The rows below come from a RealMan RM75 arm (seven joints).
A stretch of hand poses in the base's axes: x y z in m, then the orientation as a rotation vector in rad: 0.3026, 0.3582, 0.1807, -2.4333, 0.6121, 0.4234; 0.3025, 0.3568, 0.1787, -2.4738, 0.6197, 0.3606; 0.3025, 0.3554, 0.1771, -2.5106, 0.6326, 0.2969; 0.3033, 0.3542, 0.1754, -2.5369, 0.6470, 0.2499; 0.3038, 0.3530, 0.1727, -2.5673, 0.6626, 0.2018; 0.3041, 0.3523, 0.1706, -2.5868, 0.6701, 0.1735; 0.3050, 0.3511, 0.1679, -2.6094, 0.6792, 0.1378; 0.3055, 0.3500, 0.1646, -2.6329, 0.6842, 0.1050; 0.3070, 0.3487, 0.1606, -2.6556, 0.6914, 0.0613; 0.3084, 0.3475, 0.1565, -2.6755, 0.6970, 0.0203; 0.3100, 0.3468, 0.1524, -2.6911, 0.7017, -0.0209; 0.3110, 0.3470, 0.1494, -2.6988, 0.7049, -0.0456; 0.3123, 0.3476, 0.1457, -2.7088, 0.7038, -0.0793; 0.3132, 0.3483, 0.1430, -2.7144, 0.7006, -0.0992; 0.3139, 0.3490, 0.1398, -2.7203, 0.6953, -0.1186; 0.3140, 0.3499, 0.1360, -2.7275, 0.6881, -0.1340; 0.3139, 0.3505, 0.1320, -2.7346, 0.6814, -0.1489; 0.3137, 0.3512, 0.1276, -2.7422, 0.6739, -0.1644; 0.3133, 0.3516, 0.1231, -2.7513, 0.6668, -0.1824
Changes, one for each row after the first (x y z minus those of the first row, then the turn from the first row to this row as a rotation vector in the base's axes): -0.0001, -0.0014, -0.0020, -0.0437, -0.0401, -0.0080; -0.0001, -0.0028, -0.0036, -0.0868, -0.0787, -0.0203; 0.0007, -0.0040, -0.0053, -0.1200, -0.1053, -0.0324; 0.0012, -0.0052, -0.0080, -0.1581, -0.1313, -0.0439; 0.0015, -0.0059, -0.0101, -0.1818, -0.1465, -0.0490; 0.0024, -0.0071, -0.0128, -0.2100, -0.1658, -0.0556; 0.0029, -0.0082, -0.0161, -0.2378, -0.1837, -0.0586; 0.0044, -0.0095, -0.0201, -0.2674, -0.2081, -0.0654; 0.0058, -0.0107, -0.0242, -0.2940, -0.2310, -0.0713; 0.0074, -0.0114, -0.0283, -0.3169, -0.2545, -0.0779; 0.0084, -0.0112, -0.0313, -0.3294, -0.2686, -0.0826; 0.0097, -0.0106, -0.0350, -0.3446, -0.2893, -0.0857; 0.0106, -0.0099, -0.0377, -0.3527, -0.3021, -0.0860; 0.0113, -0.0092, -0.0409, -0.3604, -0.3152, -0.0848; 0.0114, -0.0083, -0.0447, -0.3681, -0.3259, -0.0813; 0.0113, -0.0077, -0.0487, -0.3758, -0.3361, -0.0779; 0.0111, -0.0070, -0.0531, -0.3839, -0.3467, -0.0740; 0.0107, -0.0066, -0.0576, -0.3942, -0.3585, -0.0704
